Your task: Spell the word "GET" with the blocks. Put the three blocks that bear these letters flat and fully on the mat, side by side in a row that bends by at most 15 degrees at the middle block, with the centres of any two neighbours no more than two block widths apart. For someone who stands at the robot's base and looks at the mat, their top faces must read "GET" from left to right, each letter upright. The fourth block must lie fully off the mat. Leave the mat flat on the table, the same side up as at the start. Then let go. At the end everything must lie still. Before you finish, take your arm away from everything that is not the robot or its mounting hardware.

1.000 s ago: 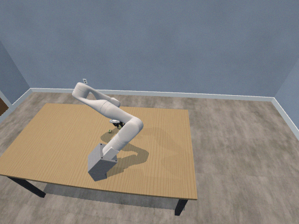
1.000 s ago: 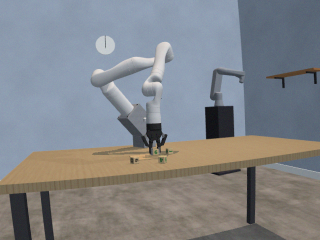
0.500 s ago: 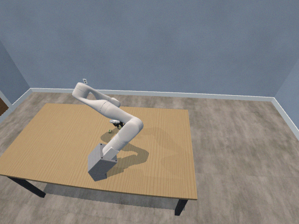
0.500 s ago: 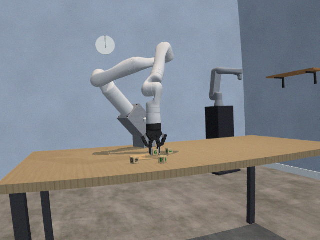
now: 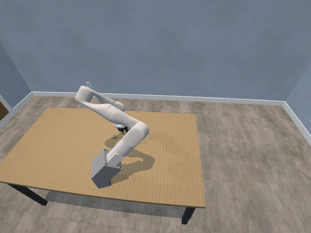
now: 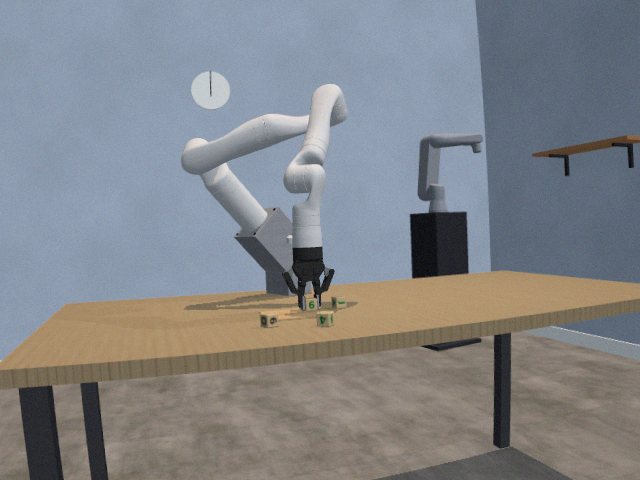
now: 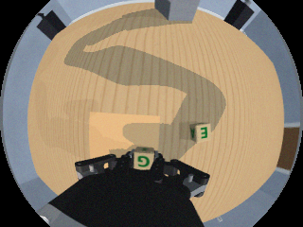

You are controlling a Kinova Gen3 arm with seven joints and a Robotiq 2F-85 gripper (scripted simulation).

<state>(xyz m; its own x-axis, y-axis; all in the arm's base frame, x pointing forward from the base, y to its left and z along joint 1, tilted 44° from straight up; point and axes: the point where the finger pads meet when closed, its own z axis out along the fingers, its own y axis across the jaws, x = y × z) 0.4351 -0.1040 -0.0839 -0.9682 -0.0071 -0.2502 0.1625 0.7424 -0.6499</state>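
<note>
The G block lies right at my hand. Round my hand: T block: 100 mm ahead, 150 mm to the right, 10 mm below; mat: 10 mm behind, 50 mm to the right, 30 mm below.
</note>
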